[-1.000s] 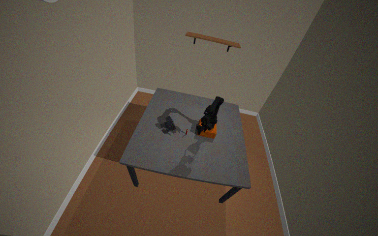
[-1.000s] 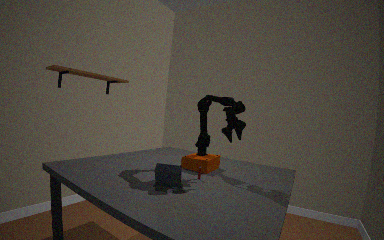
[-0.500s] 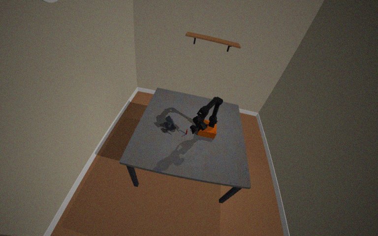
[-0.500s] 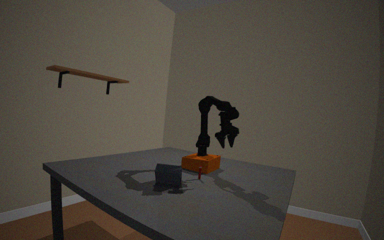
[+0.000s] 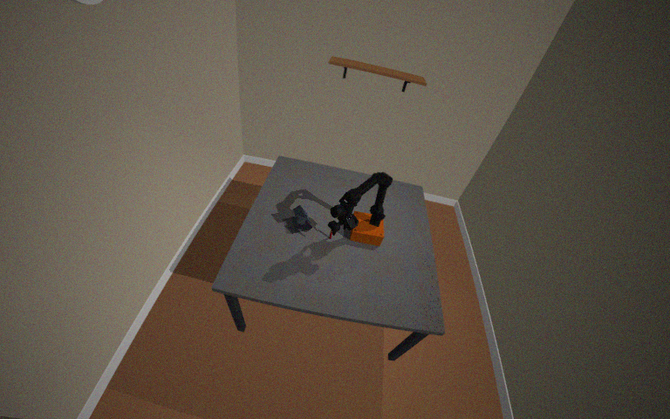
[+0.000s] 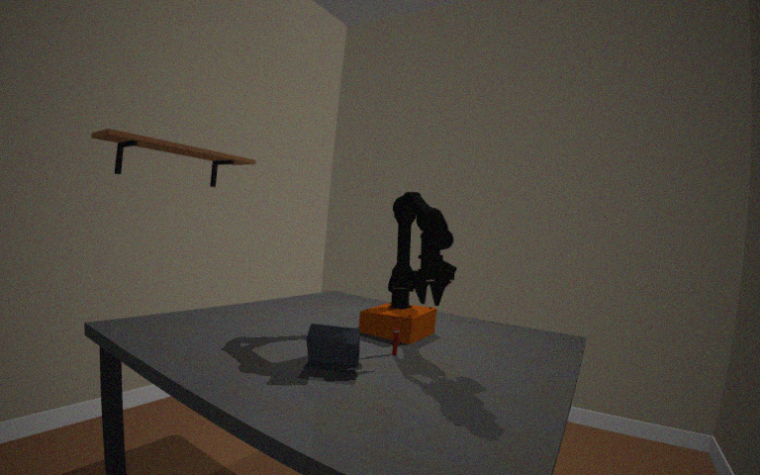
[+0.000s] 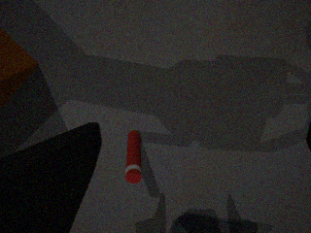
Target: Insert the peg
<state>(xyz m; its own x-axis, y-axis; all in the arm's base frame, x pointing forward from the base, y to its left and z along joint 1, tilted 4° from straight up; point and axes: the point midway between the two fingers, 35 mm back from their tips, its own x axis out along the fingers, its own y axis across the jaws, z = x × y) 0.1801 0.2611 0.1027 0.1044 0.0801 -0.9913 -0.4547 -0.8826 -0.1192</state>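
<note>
My gripper tip is 5 cm short of the red round peg, 7 cm to the left of it and 11 cm above it. Round my gripper tip: sloped panel: 27 cm ahead, 11 cm to the right, 12 cm below.
</note>
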